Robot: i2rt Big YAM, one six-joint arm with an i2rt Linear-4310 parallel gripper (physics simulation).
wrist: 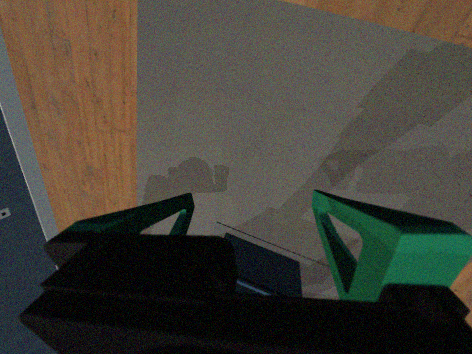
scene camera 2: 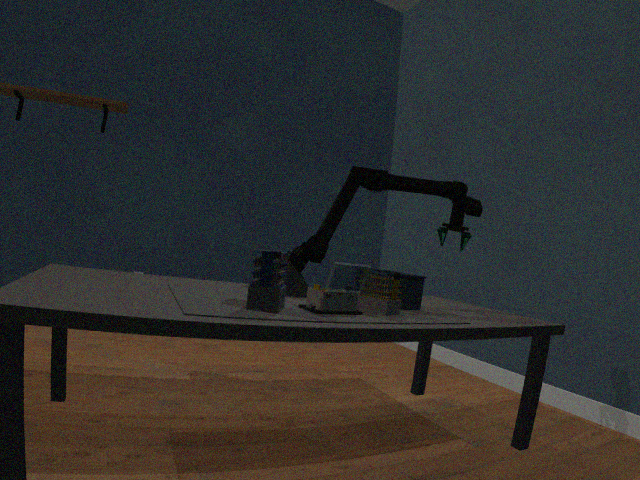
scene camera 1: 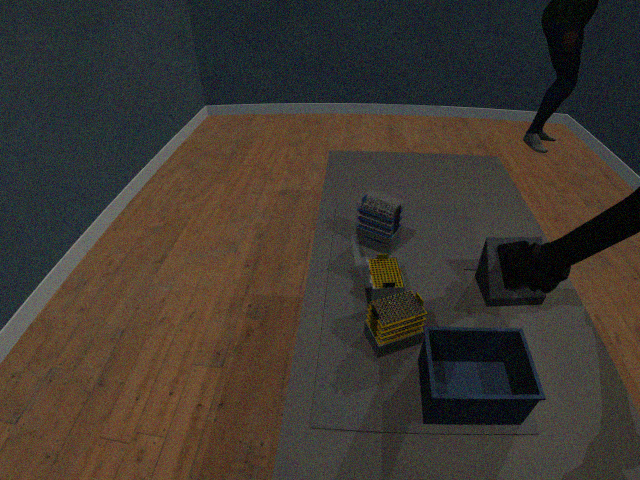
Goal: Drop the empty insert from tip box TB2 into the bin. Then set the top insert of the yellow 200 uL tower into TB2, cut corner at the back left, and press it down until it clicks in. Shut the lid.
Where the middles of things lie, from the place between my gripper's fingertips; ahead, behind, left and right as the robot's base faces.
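The blue bin [scene camera 1: 468, 376] is 2 cm ahead of my hand, 37 cm to the right of it and 18 cm below it. There is also the blue-grey tower of inserts [scene camera 1: 379, 217], which I find 12 cm ahead of my hand, 90 cm to the right of it and 16 cm below it.
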